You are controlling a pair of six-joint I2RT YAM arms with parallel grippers.
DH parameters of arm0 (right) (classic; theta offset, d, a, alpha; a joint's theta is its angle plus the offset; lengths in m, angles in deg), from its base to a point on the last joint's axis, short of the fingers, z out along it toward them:
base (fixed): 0 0 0 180
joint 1: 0 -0.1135 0.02 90
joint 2: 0 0 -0.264 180
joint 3: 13.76 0 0.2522 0
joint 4: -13.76 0 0.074 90
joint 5: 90 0 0 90
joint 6: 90 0.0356 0 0
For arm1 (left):
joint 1: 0 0.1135 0.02 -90
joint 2: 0 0 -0.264 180
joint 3: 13.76 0 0.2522 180
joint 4: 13.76 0 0.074 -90
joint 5: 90 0 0 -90
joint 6: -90 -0.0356 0 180
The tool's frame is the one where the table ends.
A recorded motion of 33 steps. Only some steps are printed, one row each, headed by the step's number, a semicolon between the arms.
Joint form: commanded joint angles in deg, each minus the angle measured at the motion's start. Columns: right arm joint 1, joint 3, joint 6, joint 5, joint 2, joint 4; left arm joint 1, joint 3, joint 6, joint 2, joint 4, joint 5.
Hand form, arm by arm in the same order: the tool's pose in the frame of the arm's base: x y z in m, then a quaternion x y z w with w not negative. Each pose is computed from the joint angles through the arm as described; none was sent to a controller.
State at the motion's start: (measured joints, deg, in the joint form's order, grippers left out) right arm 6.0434 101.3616 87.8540 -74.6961 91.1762 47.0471; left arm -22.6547 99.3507 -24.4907 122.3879 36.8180 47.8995
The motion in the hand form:
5: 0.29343 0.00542 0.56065 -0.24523 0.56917 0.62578 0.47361; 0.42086 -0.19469 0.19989 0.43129 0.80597 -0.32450 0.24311
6: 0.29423 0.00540 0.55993 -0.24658 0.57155 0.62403 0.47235; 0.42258 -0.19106 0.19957 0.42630 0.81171 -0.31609 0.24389
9: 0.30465 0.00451 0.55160 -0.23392 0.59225 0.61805 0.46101; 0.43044 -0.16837 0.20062 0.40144 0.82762 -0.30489 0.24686
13: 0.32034 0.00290 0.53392 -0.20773 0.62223 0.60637 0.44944; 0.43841 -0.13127 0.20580 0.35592 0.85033 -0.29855 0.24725
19: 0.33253 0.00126 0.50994 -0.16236 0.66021 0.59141 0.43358; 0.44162 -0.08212 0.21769 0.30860 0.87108 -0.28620 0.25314
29: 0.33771 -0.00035 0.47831 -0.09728 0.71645 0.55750 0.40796; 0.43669 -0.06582 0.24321 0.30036 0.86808 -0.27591 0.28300
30: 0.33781 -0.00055 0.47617 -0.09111 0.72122 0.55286 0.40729; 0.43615 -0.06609 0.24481 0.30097 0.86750 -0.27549 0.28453
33: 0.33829 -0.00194 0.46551 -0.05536 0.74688 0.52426 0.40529; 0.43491 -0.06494 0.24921 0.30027 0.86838 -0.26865 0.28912
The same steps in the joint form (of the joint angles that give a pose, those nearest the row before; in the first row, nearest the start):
5: -0.39 1.59 -0.02 0.35 -0.66 -0.27; 0.63 -0.15 1.01 1.00 -0.44 -8.31
6: -0.39 1.60 -0.74 0.00 -0.66 -0.98; 1.07 -0.13 1.14 1.01 -0.33 -9.29
9: -0.39 1.57 -7.70 -0.87 -0.66 -10.12; 4.00 -0.13 1.44 0.74 0.50 -10.05
13: -0.39 1.53 -20.57 -0.55 -0.63 -26.23; 8.72 -0.13 2.64 -0.15 2.51 -10.05
19: -0.39 1.53 -33.86 2.01 -0.63 -44.70; 14.91 -0.13 2.38 -2.08 5.77 -10.08
29: -0.41 1.53 -47.95 7.67 -0.66 -66.12; 16.92 -0.13 2.36 -5.55 6.07 -10.08
30: -0.42 1.55 -48.87 8.46 -0.66 -67.56; 16.87 -0.13 2.38 -5.77 6.08 -10.10
33: -0.42 1.55 -52.79 13.33 -0.66 -74.16; 16.96 -0.13 2.43 -6.40 6.10 -10.80

